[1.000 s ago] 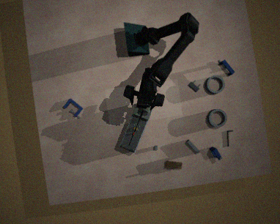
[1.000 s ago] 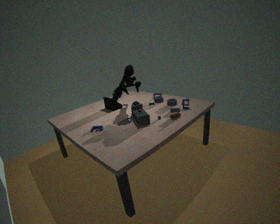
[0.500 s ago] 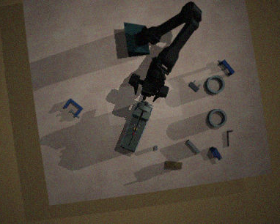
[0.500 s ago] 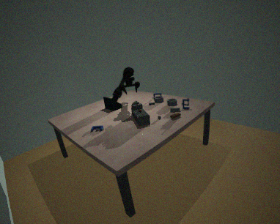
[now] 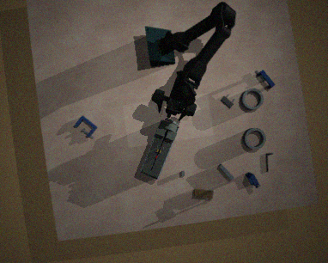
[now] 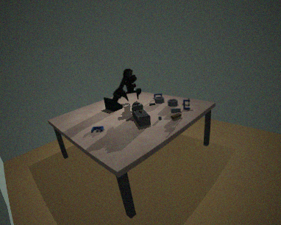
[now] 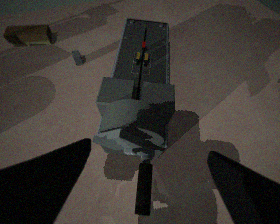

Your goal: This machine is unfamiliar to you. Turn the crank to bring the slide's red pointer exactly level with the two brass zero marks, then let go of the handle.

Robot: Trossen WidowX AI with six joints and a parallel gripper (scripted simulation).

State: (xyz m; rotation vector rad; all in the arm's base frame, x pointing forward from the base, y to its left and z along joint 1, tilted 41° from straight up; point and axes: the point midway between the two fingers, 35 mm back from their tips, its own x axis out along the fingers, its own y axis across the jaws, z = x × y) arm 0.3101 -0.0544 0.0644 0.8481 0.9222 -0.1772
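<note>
My gripper tip is now 2 cm past the dark handle, 1 cm to the right of it and 7 cm above it. The rest, counted from my gripper tip: small grey cube: 27 cm ahead, 4 cm to the left, 13 cm below; red pointer: 17 cm ahead, 8 cm to the right, 6 cm below; grey bar: 29 cm ahead, 24 cm to the left, 12 cm below.
</note>
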